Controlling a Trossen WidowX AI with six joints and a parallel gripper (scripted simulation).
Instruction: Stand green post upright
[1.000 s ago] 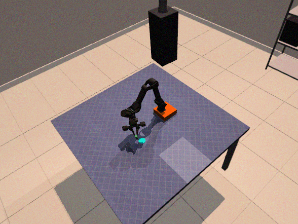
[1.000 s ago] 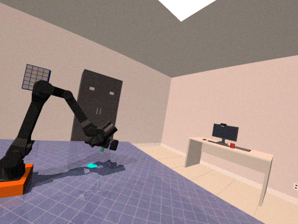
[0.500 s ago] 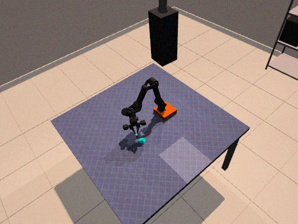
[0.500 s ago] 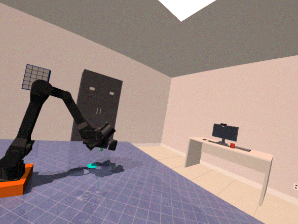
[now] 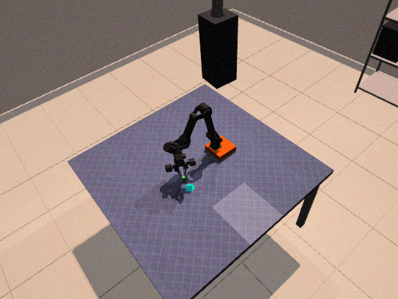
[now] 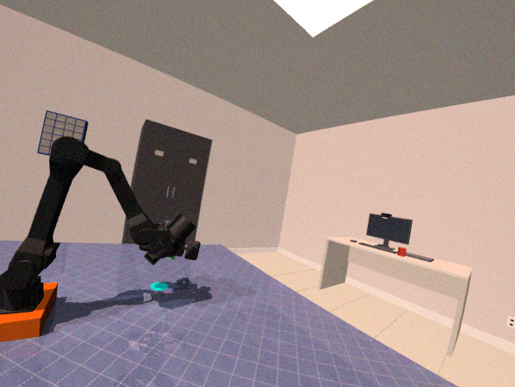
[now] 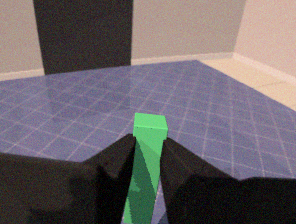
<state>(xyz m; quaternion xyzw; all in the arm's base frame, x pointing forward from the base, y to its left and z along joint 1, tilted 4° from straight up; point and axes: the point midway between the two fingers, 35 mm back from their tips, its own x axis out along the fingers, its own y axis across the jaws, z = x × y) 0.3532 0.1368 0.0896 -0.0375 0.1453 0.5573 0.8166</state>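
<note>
The cyan circle is 4 cm behind my gripper tip, 1 cm to the right of it and 15 cm below it. From my gripper tip the other things lie so: green post: 2 cm below.
</note>
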